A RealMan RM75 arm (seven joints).
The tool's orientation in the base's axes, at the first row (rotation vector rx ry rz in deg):
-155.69, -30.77, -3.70
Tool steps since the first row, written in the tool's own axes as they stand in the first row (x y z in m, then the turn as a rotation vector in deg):
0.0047, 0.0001, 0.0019, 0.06, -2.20, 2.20
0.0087, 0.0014, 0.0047, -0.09, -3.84, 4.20
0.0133, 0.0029, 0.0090, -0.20, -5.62, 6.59
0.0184, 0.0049, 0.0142, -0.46, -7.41, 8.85
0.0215, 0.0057, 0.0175, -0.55, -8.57, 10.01
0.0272, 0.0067, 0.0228, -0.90, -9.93, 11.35
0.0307, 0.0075, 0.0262, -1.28, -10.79, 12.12
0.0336, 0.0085, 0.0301, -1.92, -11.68, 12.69
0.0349, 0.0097, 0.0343, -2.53, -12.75, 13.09
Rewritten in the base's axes. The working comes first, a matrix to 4 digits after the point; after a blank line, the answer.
The tool's axes in the first row as the columns of a matrix, in the base's axes (used below as rounded here):
0.9264, 0.3757, -0.0261
0.3588, -0.8594, 0.3643
0.1144, -0.3468, -0.9309

0.0043, 0.0023, -0.0013, -0.83, 2.71, -1.28
0.0085, 0.0036, -0.0039, -1.64, 4.80, -2.59
0.0132, 0.0056, -0.0079, -2.47, 7.16, -4.21
0.0185, 0.0076, -0.0128, -3.44, 9.43, -5.72
0.0216, 0.0092, -0.0158, -3.99, 10.81, -6.41
0.0271, 0.0123, -0.0204, -4.86, 12.35, -7.22
0.0306, 0.0141, -0.0235, -5.56, 13.23, -7.69
0.0335, 0.0157, -0.0271, -6.50, 13.97, -7.98
0.0351, 0.0167, -0.0313, -7.48, 14.82, -8.05

